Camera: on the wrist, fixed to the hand. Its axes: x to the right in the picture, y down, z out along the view.
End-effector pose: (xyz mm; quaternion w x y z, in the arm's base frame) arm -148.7 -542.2 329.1 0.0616 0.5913 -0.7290 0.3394
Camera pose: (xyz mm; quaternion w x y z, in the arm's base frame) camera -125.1 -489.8 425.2 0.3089 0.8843 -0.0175 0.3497
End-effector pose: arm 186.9 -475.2 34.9 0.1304 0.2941 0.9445 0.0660
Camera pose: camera 130.4 -529.0 115.3 0.0239 0.4727 -0.8720 0.1248
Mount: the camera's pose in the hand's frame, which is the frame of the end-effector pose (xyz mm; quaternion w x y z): -2.7 -58.2 -95.6 0.6733 0.1208 0.1308 -0.7176
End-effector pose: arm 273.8 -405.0 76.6 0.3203 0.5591 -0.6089 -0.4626
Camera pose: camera 383.4 -418.9 58.4 0.1042 -0.9126 0.0227 0.3946
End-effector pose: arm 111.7 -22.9 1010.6 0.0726 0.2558 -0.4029 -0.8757
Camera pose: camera 167.0 -47.2 916.4 0.5578 -0.5847 0.1840 0.5596
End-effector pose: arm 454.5 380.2 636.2 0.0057 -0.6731 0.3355 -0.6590
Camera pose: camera 395.4 468.1 672.6 0.4317 0.6071 0.3360 0.5764
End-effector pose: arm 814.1 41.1 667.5 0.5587 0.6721 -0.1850 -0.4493
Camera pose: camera 875.4 116.9 612.5 0.0032 -0.7116 -0.3766 0.5932
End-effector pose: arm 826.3 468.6 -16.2 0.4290 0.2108 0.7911 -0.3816
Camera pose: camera 739.8 507.5 43.2 0.1139 0.3240 -0.6940 0.6328
